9 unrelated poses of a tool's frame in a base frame.
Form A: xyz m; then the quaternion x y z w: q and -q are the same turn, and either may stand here.
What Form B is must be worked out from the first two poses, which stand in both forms.
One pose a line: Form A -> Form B
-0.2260, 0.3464, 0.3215, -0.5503, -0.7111, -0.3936, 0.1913 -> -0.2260, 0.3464, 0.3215, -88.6, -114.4, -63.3
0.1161, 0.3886, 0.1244, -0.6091, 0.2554, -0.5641, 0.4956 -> 0.1161, 0.3886, 0.1244, -84.6, 35.5, -78.3
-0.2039, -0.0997, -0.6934, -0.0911, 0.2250, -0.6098, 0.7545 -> -0.2039, -0.0997, -0.6934, -11.4, 28.1, -76.2
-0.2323, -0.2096, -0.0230, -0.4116, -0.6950, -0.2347, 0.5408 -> -0.2323, -0.2096, -0.0230, -56.0, -94.6, -32.0
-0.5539, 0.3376, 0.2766, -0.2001, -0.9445, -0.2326, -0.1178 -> -0.5539, 0.3376, 0.2766, 33.5, 158.3, 39.0
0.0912, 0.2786, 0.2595, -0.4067, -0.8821, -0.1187, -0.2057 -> 0.0912, 0.2786, 0.2595, 64.9, 140.9, 19.0
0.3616, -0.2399, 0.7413, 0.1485, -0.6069, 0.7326, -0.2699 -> 0.3616, -0.2399, 0.7413, -22.9, 93.7, -113.1
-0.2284, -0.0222, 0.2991, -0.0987, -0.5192, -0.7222, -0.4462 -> -0.2284, -0.0222, 0.2991, 14.0, 73.7, 102.5
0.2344, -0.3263, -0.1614, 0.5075, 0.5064, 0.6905, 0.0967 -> 0.2344, -0.3263, -0.1614, 86.1, 85.9, 117.2
